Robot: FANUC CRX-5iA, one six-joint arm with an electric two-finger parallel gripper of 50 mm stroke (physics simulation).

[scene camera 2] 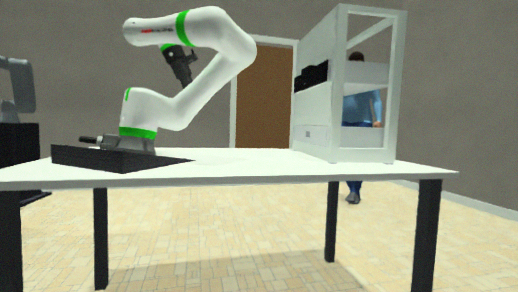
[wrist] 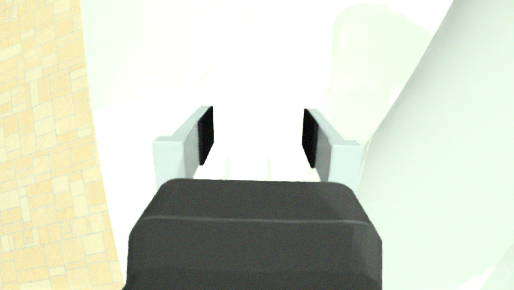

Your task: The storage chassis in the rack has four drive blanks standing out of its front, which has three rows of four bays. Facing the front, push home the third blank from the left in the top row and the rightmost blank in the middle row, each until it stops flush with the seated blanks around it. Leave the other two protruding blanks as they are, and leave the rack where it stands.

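Places are measured from the arm's base along level axes (x back, y right, z up), in centimetres.
Pixels of known places: gripper, fingertip midpoint: (wrist: 258,125).
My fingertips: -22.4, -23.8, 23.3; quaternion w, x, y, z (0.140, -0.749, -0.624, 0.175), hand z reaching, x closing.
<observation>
Behind a point stands the place of what it marks, as x, y, z.
The rack (scene camera 2: 396,75) {-102.5, 4.7, 34.1} stands upright on the right part of the table, seen from the side in the scene view. The storage chassis (scene camera 2: 312,77) {-70.3, -4.2, 33.1} shows as a dark, stepped shape at the rack's left side, about halfway up. Its front is seen too edge-on to tell single blanks, rows or bays, or which blanks protrude. My gripper (wrist: 258,125) {-22.4, -23.8, 23.3} is open, with nothing between its two fingers in the wrist view. In the scene view it hangs tilted downward, well left of the rack and apart from it, its fingertips hidden behind the arm. The chassis does not show in the wrist view.
The white table (scene camera 2: 240,167) {-39.3, 14.5, -2.6} bears the arm's dark base plate (scene camera 2: 87,159) {7.2, 19.1, 0.3} at the left. My own white arm link (wrist: 440,150) {-19.5, -15.1, 25.7} fills the right of the wrist view. A person (scene camera 2: 361,109) stands behind the rack. Another grey robot (scene camera 2: 22,85) is at the far left.
</observation>
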